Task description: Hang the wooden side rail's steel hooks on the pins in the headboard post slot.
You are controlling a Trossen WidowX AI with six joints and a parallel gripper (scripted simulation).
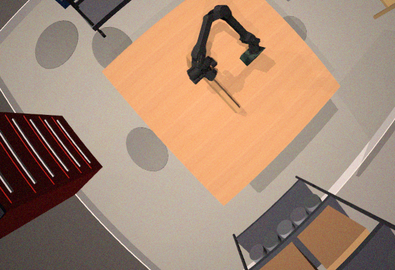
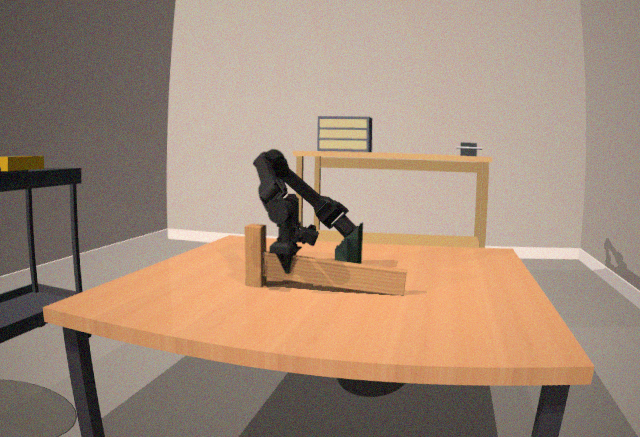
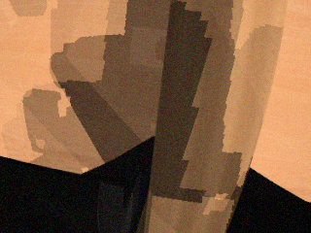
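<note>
Right now the headboard post is 10 cm to the right of my gripper tip, 4 cm above it and 1 cm behind it.
</note>
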